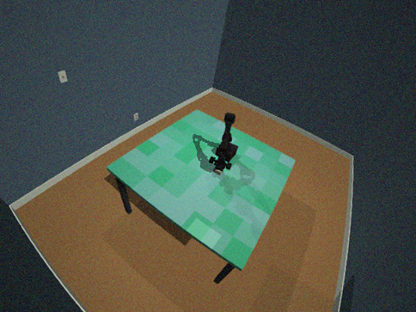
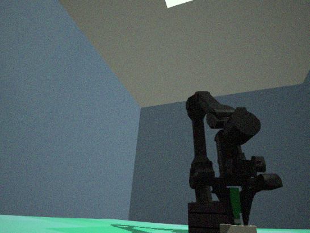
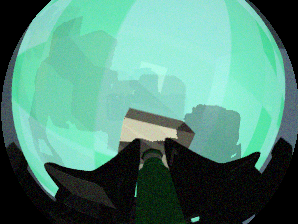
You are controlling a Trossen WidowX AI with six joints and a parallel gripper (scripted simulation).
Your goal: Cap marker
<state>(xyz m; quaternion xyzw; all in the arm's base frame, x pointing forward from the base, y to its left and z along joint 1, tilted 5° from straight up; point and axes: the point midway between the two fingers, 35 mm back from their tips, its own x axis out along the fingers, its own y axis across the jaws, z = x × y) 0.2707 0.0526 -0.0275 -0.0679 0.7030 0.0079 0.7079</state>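
The green marker lies 30 mm above my gripper tip and 20 mm behind it. The rest, counted from my gripper tip: green cap: 50 mm above, 20 mm behind; then pale holder block: 20 mm below, 20 mm behind.
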